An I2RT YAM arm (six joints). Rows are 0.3 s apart.
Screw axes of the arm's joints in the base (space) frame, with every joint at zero. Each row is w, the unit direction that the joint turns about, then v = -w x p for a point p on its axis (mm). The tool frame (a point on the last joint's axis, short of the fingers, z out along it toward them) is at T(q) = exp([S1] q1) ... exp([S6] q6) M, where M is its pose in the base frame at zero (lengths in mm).
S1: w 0 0 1 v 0.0 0.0 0.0
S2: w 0 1 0 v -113.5 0.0 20.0
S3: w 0 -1 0 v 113.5 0.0 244.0
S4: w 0 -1 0 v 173.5 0.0 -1.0
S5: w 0 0 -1 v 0.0 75.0 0.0
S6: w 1 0 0 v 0.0 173.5 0.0
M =
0 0 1 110.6
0 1 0 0.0
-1 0 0 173.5
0 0 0 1
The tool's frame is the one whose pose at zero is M.
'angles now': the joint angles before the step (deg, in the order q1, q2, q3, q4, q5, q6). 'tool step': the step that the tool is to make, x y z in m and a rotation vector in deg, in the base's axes. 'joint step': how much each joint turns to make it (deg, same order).
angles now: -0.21, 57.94, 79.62, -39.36, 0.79, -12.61
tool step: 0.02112, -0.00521, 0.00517, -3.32, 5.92, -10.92
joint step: 0.60, 6.61, 6.90, -6.35, 11.94, 0.98
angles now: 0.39, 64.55, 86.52, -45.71, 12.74, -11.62
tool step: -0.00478, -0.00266, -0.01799, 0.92, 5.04, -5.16
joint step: -0.04, -0.91, -2.72, -4.06, 4.15, 3.26
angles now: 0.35, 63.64, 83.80, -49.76, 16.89, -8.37
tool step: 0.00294, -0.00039, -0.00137, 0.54, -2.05, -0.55
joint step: -0.09, -0.29, -1.34, 2.88, 0.15, 0.72
